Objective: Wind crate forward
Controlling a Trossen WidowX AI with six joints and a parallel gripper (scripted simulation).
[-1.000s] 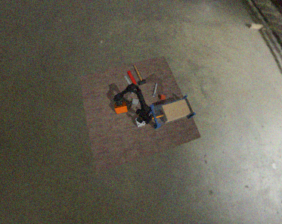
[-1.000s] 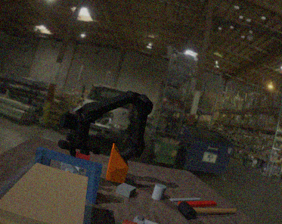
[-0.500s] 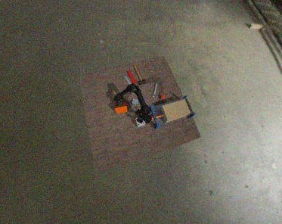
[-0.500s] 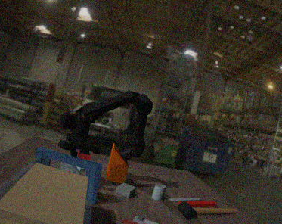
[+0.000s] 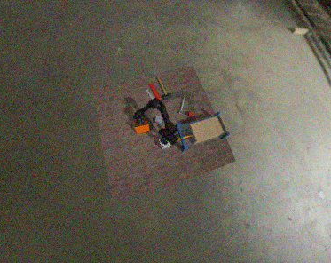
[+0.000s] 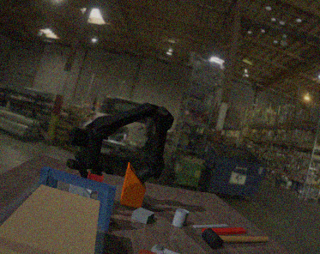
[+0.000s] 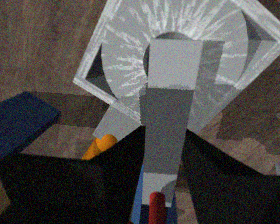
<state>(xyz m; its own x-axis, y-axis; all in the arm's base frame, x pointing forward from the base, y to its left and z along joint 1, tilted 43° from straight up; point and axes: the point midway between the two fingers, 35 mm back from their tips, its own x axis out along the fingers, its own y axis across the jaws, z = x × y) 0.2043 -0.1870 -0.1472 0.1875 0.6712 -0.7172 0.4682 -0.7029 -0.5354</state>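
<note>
Now: gripper tip 20 mm below the winch handle, 10 mm to the right of it and 10 mm short of it. Also, from my gripper tip: blue steel frame: 120 mm ahead, 30 mm to the right, 20 mm above; then winch: 60 mm below, 60 mm behind, 30 mm to the right; then red knob: 50 mm above, 40 mm ahead, 20 mm to the left.
</note>
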